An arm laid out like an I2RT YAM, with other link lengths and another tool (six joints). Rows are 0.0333 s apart.
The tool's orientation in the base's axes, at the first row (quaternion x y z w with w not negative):
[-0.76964, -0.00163, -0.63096, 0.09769]
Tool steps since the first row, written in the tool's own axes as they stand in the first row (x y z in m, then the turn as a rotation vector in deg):
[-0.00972, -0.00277, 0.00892, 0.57, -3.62, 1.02]
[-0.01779, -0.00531, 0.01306, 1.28, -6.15, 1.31]
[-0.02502, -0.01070, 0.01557, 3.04, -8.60, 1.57]
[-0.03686, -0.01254, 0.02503, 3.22, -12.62, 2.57]
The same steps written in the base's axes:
[0.00633, 0.00525, -0.01068, 0.65, 3.64, 0.90]
[0.00839, 0.00935, -0.01891, 0.76, 6.08, 1.91]
[0.00867, 0.01589, -0.02560, 1.06, 8.31, 3.94]
[0.01521, 0.02057, -0.03857, 1.56, 12.38, 4.53]

